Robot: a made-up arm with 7 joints.
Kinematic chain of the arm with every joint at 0, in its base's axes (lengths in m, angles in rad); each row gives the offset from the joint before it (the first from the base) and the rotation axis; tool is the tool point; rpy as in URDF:
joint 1: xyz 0 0 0.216 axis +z
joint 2: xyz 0 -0.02 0.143 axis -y
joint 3: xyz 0 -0.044 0.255 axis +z
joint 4: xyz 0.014 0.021 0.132 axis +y
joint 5: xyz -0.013 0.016 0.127 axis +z
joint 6: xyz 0 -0.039 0.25 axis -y
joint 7: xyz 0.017 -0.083 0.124 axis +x
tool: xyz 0 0 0 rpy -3.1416 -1.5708 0
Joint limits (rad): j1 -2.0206..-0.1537 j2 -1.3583..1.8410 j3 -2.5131..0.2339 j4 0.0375..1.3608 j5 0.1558..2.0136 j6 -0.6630..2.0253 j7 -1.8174..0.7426
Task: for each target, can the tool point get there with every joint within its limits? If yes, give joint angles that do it. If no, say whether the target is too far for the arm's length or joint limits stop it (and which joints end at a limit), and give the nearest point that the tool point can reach.
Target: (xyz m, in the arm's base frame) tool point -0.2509 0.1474 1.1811
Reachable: yes | joints -1.2640 0.3718 -0.2114 0.1894 0.8306 0.8730 -0.6678
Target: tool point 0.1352 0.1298 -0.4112
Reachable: no: joint limits stop it (at a limit: joint 1, joint 2, joint 3, joint 4) | nearest point -0.0407 0.3757 -0.1565 | short by 0.395 m
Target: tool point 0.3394 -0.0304 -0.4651
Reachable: no: joint limits stop it (at a limit: joint 1, joint 2, joint 4) | nearest point 0.4789 -0.0868 -0.0747 | short by 0.418 m
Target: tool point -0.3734 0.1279 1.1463
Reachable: yes | joints -1.1438 0.5773 -0.7248 0.4197 1.1388 0.3000 -0.8376
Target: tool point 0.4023 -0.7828 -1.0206
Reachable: no: too far | nearest point 0.2534 -0.4930 -0.0647 | short by 1.010 m
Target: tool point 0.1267 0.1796 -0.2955
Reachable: no: joint limits stop it (at a limit: joint 1, joint 2, joint 3, joint 4) | nearest point -0.0264 0.3699 -0.1385 | short by 0.290 m
